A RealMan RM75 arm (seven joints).
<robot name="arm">
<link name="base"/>
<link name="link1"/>
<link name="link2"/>
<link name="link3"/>
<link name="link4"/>
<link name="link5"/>
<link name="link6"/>
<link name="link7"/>
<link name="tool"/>
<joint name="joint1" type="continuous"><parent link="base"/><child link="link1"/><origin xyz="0 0 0.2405"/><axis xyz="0 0 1"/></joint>
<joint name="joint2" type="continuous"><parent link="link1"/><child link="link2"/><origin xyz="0 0 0"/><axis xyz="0 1 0"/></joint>
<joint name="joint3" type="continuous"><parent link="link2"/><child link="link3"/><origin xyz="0 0 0.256"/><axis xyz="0 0 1"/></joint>
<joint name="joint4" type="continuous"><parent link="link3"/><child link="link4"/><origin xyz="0 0 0"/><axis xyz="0 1 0"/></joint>
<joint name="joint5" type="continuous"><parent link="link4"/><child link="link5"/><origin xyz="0 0 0.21"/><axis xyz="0 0 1"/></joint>
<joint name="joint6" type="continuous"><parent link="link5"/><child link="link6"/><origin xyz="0 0 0"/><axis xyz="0 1 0"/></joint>
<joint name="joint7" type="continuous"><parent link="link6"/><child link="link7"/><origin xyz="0 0 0.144"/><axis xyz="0 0 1"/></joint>
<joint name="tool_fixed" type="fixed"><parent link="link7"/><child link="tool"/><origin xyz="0 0 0"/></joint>
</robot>
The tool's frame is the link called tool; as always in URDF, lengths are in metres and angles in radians. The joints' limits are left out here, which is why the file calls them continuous.
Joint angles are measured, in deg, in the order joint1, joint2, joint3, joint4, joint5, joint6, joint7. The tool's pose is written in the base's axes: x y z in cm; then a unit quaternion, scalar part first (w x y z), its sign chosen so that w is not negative. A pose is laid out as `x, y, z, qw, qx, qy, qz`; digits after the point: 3 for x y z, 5 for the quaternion.
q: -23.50, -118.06, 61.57, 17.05, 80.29, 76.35, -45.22
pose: -29.816, 29.149, -5.389, 0.23958, -0.91774, -0.15401, -0.27683
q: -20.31, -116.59, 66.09, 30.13, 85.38, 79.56, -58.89
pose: -28.821, 29.281, -3.179, 0.18023, -0.93564, -0.15010, -0.26375
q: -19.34, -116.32, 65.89, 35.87, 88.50, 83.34, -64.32
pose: -27.823, 29.099, -2.072, 0.14856, -0.94199, -0.14139, -0.26571
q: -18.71, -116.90, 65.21, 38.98, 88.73, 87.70, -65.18
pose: -26.550, 28.608, -1.509, 0.12785, -0.94144, -0.11850, -0.28862
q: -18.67, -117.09, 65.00, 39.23, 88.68, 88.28, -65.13
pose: -26.356, 28.537, -1.487, 0.12581, -0.94067, -0.11551, -0.29321
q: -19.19, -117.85, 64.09, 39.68, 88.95, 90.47, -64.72
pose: -25.483, 28.422, -1.559, 0.11452, -0.93885, -0.10103, -0.30860
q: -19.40, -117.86, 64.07, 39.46, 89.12, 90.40, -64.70
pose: -25.462, 28.468, -1.635, 0.11333, -0.93930, -0.10118, -0.30764
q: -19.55, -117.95, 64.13, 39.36, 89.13, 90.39, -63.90
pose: -25.368, 28.494, -1.728, 0.11406, -0.93997, -0.09430, -0.30749
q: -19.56, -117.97, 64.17, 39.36, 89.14, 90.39, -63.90
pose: -25.353, 28.487, -1.752, 0.11360, -0.94005, -0.09417, -0.30747
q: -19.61, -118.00, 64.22, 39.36, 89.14, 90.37, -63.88
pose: -25.313, 28.500, -1.785, 0.11317, -0.94014, -0.09361, -0.30751
